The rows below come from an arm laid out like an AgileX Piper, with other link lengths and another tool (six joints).
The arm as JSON. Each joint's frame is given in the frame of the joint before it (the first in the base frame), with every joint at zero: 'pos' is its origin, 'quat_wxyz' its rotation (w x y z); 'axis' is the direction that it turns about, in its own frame. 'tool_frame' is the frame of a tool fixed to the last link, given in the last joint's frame.
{
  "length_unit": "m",
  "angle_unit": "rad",
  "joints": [
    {
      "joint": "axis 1",
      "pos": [
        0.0,
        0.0,
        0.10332
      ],
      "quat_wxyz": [
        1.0,
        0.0,
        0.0,
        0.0
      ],
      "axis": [
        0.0,
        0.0,
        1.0
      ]
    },
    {
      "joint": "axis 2",
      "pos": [
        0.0,
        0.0,
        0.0
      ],
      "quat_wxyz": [
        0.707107,
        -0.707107,
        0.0,
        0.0
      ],
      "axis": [
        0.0,
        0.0,
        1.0
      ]
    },
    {
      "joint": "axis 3",
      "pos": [
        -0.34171,
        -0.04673,
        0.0
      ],
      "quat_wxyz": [
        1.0,
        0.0,
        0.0,
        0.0
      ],
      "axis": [
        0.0,
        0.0,
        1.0
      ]
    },
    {
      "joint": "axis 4",
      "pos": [
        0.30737,
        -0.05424,
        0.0
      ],
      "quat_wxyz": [
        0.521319,
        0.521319,
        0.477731,
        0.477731
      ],
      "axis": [
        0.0,
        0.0,
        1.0
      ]
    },
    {
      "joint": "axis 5",
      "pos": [
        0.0,
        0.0,
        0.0
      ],
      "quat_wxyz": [
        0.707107,
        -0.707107,
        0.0,
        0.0
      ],
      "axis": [
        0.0,
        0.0,
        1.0
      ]
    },
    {
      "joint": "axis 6",
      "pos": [
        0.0,
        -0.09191,
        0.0
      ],
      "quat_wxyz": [
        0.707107,
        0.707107,
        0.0,
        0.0
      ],
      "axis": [
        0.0,
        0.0,
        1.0
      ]
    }
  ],
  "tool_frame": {
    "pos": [
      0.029,
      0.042,
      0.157
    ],
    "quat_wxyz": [
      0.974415,
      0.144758,
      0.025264,
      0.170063
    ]
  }
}
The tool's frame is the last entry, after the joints.
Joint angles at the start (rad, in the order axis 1, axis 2, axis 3, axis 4, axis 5, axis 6): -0.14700 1.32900 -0.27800 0.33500 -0.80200 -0.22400
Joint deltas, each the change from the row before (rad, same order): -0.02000 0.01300 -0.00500 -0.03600 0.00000 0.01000; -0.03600 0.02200 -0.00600 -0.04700 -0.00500 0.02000; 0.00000 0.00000 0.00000 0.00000 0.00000 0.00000; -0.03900 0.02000 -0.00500 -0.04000 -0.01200 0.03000; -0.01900 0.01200 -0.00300 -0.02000 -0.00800 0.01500; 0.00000 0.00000 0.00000 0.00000 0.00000 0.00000; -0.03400 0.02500 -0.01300 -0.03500 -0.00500 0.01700; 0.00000 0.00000 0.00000 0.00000 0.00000 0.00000; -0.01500 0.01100 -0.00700 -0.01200 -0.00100 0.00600; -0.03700 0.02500 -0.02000 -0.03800 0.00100 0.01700; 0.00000 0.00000 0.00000 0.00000 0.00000 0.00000; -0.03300 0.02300 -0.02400 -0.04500 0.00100 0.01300
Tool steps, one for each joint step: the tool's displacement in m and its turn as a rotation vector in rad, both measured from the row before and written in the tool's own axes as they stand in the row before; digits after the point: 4 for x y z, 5 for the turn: 0.0012 -0.0012 0.0036 -0.00426 0.00063 -0.01390; 0.0013 -0.0052 0.0069 0.00474 0.00154 -0.00977; 0.0000 0.0000 0.0000 0.00000 0.00000 0.00000; -0.0015 -0.0068 0.0074 0.01075 -0.00177 0.00836; -0.0005 -0.0032 0.0039 0.00478 -0.00099 0.00418; 0.0000 0.0000 0.0000 0.00000 0.00000 0.00000; -0.0003 -0.0054 0.0087 0.00938 0.00130 -0.00207; 0.0000 0.0000 0.0000 0.00000 0.00000 0.00000; -0.0005 -0.0028 0.0043 0.00643 0.00052 0.00029; -0.0019 -0.0054 0.0102 0.00908 0.00101 -0.00204; 0.0000 0.0000 0.0000 0.00000 0.00000 0.00000; -0.0032 -0.0026 0.0096 -0.00133 -0.00418 -0.00984
